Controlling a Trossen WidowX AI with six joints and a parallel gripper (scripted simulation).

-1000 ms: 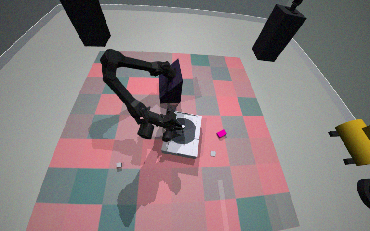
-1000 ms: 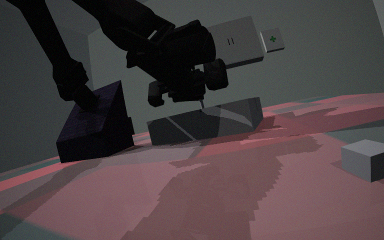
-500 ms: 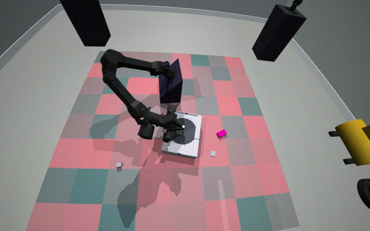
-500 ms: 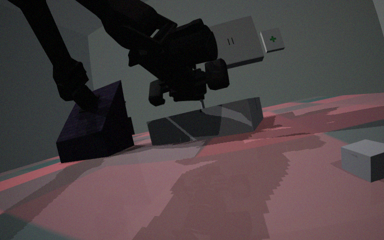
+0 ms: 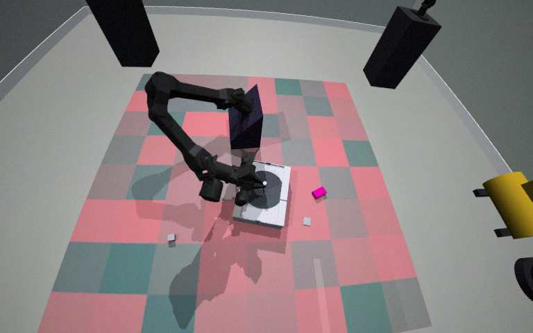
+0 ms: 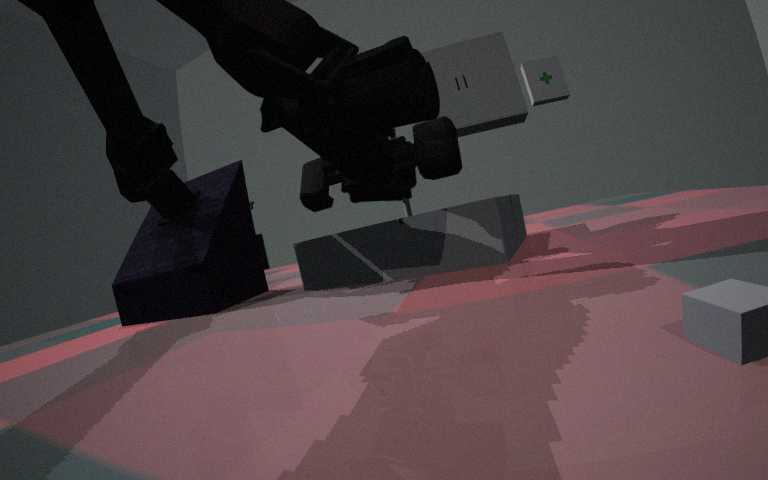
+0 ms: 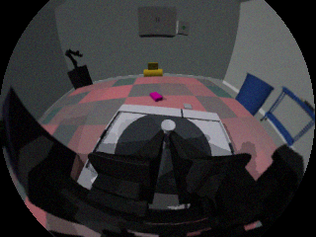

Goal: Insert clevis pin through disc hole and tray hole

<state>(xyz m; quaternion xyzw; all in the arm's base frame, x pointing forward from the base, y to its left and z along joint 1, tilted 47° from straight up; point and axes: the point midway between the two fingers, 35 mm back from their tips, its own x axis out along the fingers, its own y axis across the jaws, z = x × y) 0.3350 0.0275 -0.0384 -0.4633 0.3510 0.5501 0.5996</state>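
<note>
Now: gripper tip 1 cm above the steel clevis pin. Also, from my gripper tip: dark aluminium disc: 3 cm below; grey cube: 18 cm ahead, 34 cm to the right, 8 cm below; steel tray: 1 cm ahead, 4 cm below.
</note>
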